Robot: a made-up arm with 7 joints. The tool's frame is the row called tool. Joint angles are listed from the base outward.
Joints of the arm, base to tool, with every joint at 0 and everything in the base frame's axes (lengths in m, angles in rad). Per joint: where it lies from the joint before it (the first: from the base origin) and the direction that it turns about. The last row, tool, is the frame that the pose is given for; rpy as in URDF.
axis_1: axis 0 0 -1 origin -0.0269 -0.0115 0.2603
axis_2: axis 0 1 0 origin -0.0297 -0.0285 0.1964
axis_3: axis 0 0 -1 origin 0.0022 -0.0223 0.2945
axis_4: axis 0 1 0 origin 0.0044 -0.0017 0.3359
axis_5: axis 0 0 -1 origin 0.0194 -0.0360 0.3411
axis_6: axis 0 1 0 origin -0.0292 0.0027 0.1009
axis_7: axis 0 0 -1 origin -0.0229 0.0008 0.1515
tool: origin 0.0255 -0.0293 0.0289 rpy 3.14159 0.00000 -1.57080
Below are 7 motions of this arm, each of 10 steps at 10 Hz.
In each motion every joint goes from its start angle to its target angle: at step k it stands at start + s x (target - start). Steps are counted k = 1, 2, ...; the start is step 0. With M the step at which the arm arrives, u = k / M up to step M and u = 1 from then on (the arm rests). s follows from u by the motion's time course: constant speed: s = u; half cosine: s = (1 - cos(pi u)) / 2; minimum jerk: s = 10 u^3 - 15 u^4 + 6 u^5.
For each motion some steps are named. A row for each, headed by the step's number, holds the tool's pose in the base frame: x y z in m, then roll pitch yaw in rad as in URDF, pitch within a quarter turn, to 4 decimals.
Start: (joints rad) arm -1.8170 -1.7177 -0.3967 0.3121 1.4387 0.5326 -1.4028
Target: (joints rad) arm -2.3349 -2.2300 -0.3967 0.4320 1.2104 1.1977 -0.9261
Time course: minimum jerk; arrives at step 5
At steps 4, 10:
4: 0.7658 -0.7420 0.0979 -2.0558 0.0710 1.4748
10: 0.7765 -0.7052 0.0740 -2.0693 0.0875 1.5145

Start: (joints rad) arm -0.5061 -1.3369 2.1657 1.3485 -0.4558 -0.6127 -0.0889
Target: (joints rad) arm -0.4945 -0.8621 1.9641 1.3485 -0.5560 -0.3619 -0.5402
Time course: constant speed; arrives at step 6
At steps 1, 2, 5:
1: -0.6293 -0.8851 0.3385 0.2186 1.1949 1.2712
2: -0.6168 -0.8996 0.4232 -0.0050 1.2696 1.0767
5: -0.5390 -0.9151 0.6722 -1.0983 1.3249 0.1194

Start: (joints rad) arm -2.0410 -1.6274 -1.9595 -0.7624 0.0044 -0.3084 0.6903
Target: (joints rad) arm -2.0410 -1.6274 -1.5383 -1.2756 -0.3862 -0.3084 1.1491
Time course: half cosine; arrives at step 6
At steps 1, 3, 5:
1: 0.8721 -0.7159 0.6455 -2.1608 -1.0110 2.0469
3: 0.9048 -0.5631 0.5991 -1.9236 -0.9034 2.0550
5: 0.9011 -0.4178 0.5241 -1.7229 -0.8477 2.1099

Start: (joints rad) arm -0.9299 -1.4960 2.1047 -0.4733 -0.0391 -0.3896 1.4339
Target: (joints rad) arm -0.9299 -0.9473 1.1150 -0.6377 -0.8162 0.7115 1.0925
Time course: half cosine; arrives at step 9
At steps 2, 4, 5, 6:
2: -0.9536 -0.7234 0.6888 1.9246 0.0830 1.7853
4: -0.9489 -0.7480 0.7594 2.0034 0.6245 2.2591
5: -0.9231 -0.7636 0.8252 2.3416 0.8536 2.7412
6: -0.8872 -0.7670 0.9007 2.8542 0.8782 -2.9285

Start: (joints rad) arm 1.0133 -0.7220 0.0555 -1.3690 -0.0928 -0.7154 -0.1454
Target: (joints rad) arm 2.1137 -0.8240 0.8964 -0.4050 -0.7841 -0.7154 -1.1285
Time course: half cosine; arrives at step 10
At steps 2, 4, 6, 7, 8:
2: -0.4773 0.8028 0.5733 -0.4008 -0.1499 -3.0773
4: -0.1545 0.9873 0.6865 -0.5722 -0.3765 2.5957
6: 0.2664 1.0039 0.8498 -0.7344 -0.7403 2.0389
7: 0.4275 0.9511 0.9227 -0.8034 -0.9085 1.8656
8: 0.5359 0.8933 0.9764 -0.8670 -1.0348 1.7689

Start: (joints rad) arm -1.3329 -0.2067 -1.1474 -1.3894 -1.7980 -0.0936 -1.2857
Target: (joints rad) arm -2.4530 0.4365 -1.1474 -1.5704 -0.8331 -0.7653 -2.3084
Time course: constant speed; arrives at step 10
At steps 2, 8, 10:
2: 0.6174 -0.2621 1.1574 1.7045 -0.0029 -1.7890
8: 0.4542 0.4077 1.0250 1.2554 -0.2502 -0.7959
10: 0.2924 0.5178 0.9596 1.0280 -0.2944 -0.5635

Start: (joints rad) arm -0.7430 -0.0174 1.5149 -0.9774 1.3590 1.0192 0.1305
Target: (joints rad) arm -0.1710 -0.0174 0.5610 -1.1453 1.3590 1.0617 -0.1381
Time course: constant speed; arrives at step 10
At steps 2, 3, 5, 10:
2: -0.4758 0.0755 1.3823 2.3332 0.9330 2.7135
3: -0.4881 0.0605 1.3741 2.3655 0.9694 2.7921
5: -0.5107 0.0297 1.3579 2.4461 1.0392 2.9645
10: -0.5531 -0.0509 1.3183 2.7831 1.1820 -2.7565

